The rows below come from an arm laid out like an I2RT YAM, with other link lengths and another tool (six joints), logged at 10 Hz.
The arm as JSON. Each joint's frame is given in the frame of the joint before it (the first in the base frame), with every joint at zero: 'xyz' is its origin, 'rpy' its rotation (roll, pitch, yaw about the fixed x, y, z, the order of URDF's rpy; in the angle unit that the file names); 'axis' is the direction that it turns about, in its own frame. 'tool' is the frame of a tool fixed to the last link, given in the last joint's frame.
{
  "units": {
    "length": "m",
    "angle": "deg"
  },
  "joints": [
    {
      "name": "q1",
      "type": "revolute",
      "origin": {
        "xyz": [
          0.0,
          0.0,
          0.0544
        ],
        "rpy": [
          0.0,
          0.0,
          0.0
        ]
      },
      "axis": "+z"
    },
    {
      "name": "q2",
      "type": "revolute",
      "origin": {
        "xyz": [
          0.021,
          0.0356,
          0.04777
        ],
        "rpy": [
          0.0,
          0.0,
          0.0
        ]
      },
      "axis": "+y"
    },
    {
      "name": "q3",
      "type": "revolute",
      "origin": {
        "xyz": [
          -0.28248,
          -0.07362,
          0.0
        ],
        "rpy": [
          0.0,
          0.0,
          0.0
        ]
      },
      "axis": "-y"
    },
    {
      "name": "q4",
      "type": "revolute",
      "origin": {
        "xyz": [
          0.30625,
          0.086,
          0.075
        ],
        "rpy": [
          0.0,
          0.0,
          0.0
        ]
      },
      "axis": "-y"
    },
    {
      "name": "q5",
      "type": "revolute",
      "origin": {
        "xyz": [
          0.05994,
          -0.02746,
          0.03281
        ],
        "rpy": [
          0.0,
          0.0,
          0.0
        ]
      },
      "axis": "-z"
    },
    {
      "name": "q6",
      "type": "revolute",
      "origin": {
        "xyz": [
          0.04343,
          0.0,
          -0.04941
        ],
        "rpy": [
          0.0,
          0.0,
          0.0
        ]
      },
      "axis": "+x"
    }
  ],
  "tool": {
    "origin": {
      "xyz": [
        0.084,
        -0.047,
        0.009
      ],
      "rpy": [
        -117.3,
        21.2,
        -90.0
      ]
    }
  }
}
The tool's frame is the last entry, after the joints.
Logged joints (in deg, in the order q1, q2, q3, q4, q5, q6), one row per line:
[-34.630 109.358 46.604 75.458 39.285 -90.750]
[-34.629 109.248 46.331 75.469 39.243 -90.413]
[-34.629 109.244 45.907 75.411 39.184 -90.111]
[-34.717 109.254 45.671 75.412 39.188 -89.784]
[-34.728 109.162 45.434 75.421 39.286 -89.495]
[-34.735 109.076 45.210 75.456 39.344 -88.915]
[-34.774 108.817 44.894 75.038 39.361 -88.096]
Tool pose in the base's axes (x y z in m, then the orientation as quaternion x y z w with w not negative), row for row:
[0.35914 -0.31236 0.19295 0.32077 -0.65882 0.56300 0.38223]
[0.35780 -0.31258 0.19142 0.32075 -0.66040 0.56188 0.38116]
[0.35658 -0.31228 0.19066 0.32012 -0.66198 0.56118 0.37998]
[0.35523 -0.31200 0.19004 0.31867 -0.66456 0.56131 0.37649]
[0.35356 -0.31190 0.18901 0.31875 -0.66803 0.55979 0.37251]
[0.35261 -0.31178 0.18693 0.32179 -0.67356 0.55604 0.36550]
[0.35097 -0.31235 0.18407 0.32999 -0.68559 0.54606 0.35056]
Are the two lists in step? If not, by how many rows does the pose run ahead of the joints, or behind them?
The pose runs 2 rows ahead of the joints: the pose in row i belongs to the joints in row i + 2.
